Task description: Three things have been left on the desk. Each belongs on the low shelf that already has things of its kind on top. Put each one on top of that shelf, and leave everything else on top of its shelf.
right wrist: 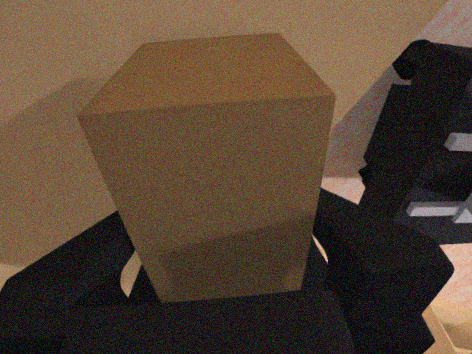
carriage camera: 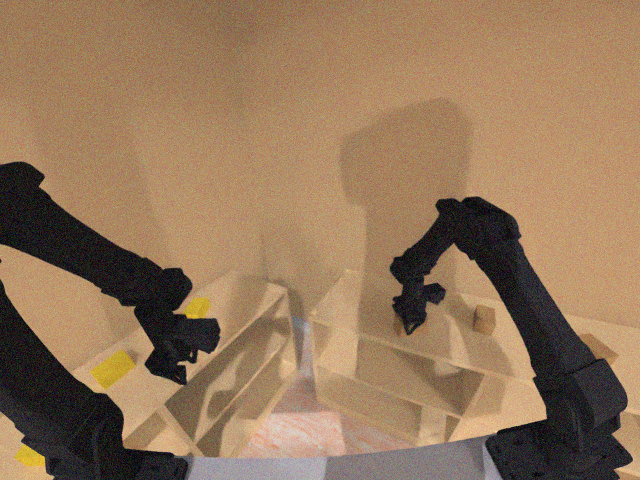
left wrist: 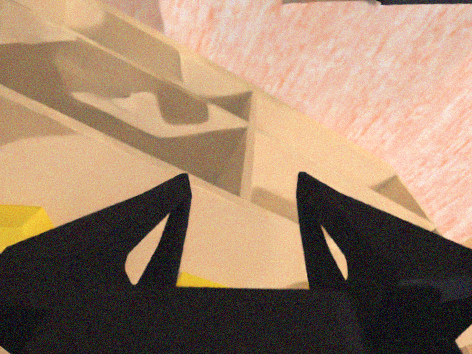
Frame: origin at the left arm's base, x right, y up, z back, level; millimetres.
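Seen in the pictures: left gripper, between the fingertips: (carriage camera: 188, 373) (left wrist: 242, 183); right gripper, between the fingertips: (carriage camera: 405, 328); right arm's base, origin of its link: (carriage camera: 556, 452).
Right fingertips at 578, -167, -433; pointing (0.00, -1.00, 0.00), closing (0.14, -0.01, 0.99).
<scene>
Offsets run from my right fingertips to a thing's top centre, as dx, dy, dz. Level surfaces: height alone.
My right gripper (carriage camera: 408, 330) is shut on a brown block @[+15, +50, -2] (right wrist: 215, 170), which fills much of the right wrist view; in the carriage camera it is over the right shelf @[dy -32] (carriage camera: 330, 297). Two brown blocks @[+296, +18, -4] (carriage camera: 484, 319) @[+555, +18, +187] (carriage camera: 598, 347) stand on top of the right shelf, the second partly behind the right arm. Yellow blocks @[-935, +13, +119] (carriage camera: 112, 368) @[-769, +13, -161] (carriage camera: 198, 307) (left wrist: 22, 220) lie on top of the left shelf (carriage camera: 149, 395) (left wrist: 240, 240). Another yellow block @[-943, +13, +342] (carriage camera: 29, 455) shows at the lower left, partly behind the left arm. My left gripper (carriage camera: 188, 369) (left wrist: 242, 183) is open and empty above the left shelf.
The two shelves stand at an angle with a narrow gap between them. Their open compartments face the pink-streaked floor @[dy -642] (carriage camera: 297, 431) (left wrist: 310, 60). A tan wall (carriage camera: 289, 129) rises behind them. The robot's grey base edge (carriage camera: 258, 467) crosses the bottom of the carriage view.
</scene>
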